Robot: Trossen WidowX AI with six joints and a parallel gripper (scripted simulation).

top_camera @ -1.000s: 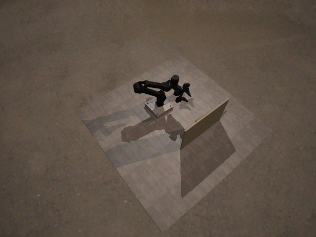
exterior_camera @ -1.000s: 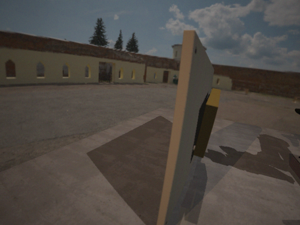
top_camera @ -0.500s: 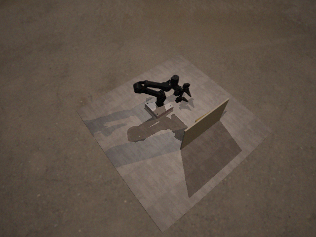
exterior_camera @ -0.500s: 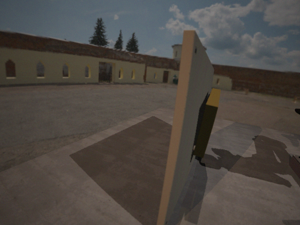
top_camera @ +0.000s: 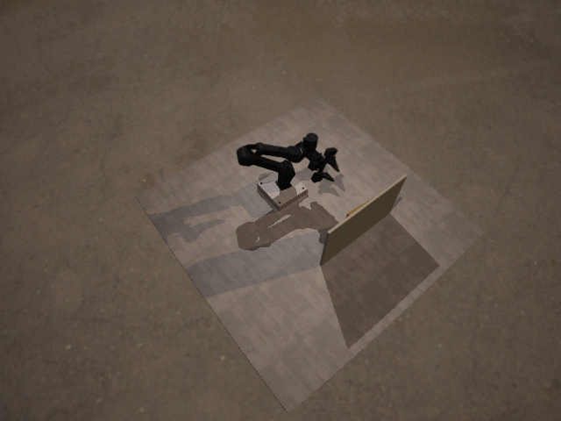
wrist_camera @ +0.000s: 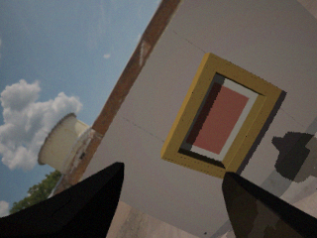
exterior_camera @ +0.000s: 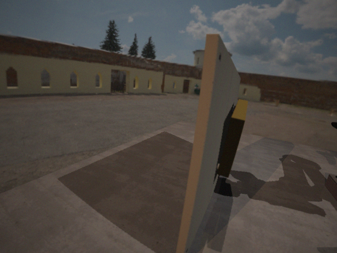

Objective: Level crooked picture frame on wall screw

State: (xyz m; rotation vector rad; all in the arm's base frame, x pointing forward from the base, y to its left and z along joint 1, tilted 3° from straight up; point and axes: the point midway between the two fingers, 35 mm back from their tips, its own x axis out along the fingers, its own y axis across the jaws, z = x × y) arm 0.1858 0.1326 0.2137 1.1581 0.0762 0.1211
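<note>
Now: the picture frame 200 mm ahead of my gripper tip, 10 mm to the left of it and 90 mm below it. Also, from my gripper tip: wall panel (210 mm ahead, 10 mm to the left, 90 mm below).
</note>
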